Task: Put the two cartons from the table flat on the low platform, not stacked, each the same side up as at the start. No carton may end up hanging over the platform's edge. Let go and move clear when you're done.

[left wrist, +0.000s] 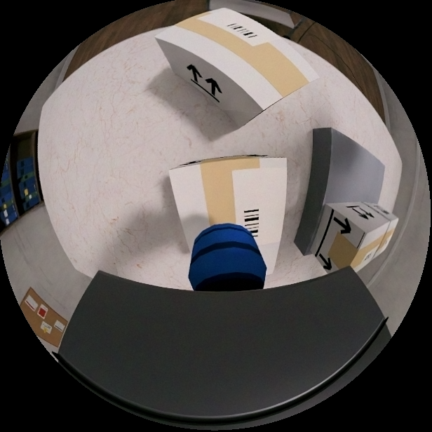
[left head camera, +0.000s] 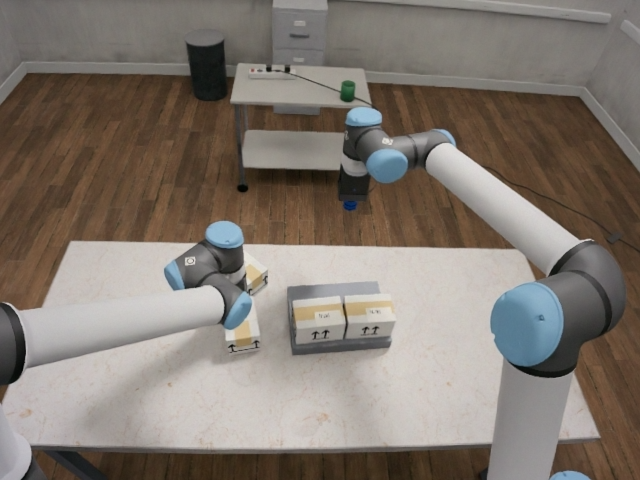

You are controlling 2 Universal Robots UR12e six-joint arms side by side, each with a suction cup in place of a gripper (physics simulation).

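Frame: origin at the left arm's base, x ahead, y right, z down, level; millimetres.
Seen in the pictures: right hand at its tool point: [left head camera: 349, 205].
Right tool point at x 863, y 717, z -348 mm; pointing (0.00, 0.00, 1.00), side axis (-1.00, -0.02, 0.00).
Pixels of each thing's top centre, then the offset from my right tool point to it.
- white carton with tan tape, top centre: [left head camera: 240, 317] dx -244, dy -339, dz +252 mm
- low grey platform at its top centre: [left head camera: 338, 312] dx -198, dy -23, dz +300 mm
- second carton at its top centre: [left head camera: 242, 265] dx -36, dy -346, dz +252 mm
A white carton with tan tape [left head camera: 242, 341] [left wrist: 270, 190] lies on the table left of the low grey platform [left head camera: 336, 291] [left wrist: 352, 162]. A second carton [left head camera: 255, 274] [left wrist: 240, 55] stands at an angle behind it, partly hidden by the left arm in the head camera view. My left gripper's blue suction cup [left wrist: 227, 257] is over the near carton's top; its contact point is hidden, and I see no sign of a held carton, so I take it as open. My right gripper [left head camera: 349, 205] is open and empty, high beyond the table's back edge.
Two other cartons [left head camera: 318, 320] [left head camera: 369, 316] stand side by side on the platform's front part, with a bare strip of platform behind them. The left forearm [left head camera: 124, 325] reaches across the table's left side. A cart [left head camera: 299, 95] stands behind the table.
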